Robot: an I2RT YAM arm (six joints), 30 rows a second.
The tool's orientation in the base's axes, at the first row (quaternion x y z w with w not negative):
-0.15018, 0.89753, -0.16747, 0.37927
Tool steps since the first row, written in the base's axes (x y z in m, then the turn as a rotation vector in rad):
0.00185, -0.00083, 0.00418, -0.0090, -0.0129, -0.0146
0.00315, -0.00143, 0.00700, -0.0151, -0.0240, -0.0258
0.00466, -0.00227, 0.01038, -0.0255, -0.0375, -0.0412
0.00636, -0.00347, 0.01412, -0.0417, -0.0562, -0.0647
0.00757, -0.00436, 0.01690, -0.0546, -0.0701, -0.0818
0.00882, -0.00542, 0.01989, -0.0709, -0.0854, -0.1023
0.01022, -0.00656, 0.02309, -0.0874, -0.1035, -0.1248
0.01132, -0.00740, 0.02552, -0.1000, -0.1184, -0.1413
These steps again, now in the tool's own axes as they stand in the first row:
-0.00354, -0.00274, -0.00124, 0.0203, -0.0043, 0.0054
-0.00595, -0.00464, -0.00202, 0.0359, -0.0087, 0.0104
-0.00875, -0.00701, -0.00298, 0.0579, -0.0130, 0.0154
-0.01177, -0.00988, -0.00397, 0.0909, -0.0177, 0.0225
-0.01398, -0.01200, -0.00474, 0.1158, -0.0213, 0.0268
-0.01628, -0.01437, -0.00559, 0.1457, -0.0242, 0.0312
-0.01878, -0.01692, -0.00646, 0.1781, -0.0288, 0.0373
-0.02071, -0.01884, -0.00709, 0.2028, -0.0336, 0.0417

